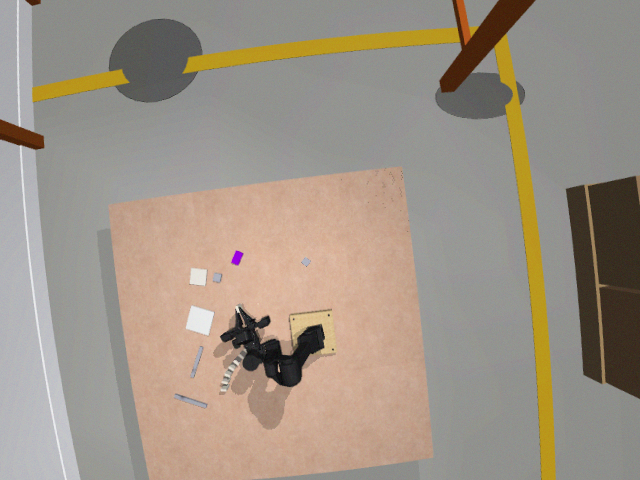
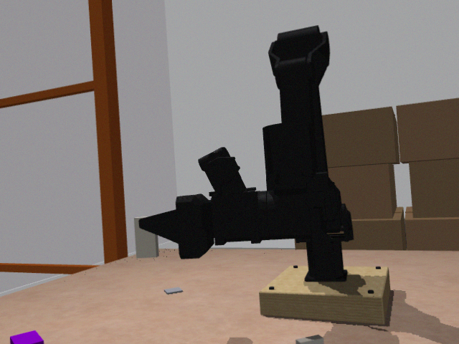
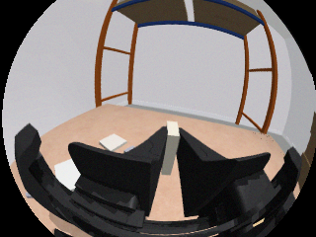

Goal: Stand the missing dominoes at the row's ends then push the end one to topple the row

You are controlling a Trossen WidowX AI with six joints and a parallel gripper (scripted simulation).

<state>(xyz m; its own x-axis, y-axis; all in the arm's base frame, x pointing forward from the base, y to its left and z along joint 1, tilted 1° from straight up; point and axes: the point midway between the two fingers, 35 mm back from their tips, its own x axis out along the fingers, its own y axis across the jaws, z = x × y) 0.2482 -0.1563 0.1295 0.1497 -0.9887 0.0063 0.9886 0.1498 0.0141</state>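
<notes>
Right now the purple block is 180 mm to the right of my gripper tip and 160 mm below it. The rest, counted from my gripper tip: small grey tile (280 mm behind, 100 mm to the right, 160 mm below).
</notes>
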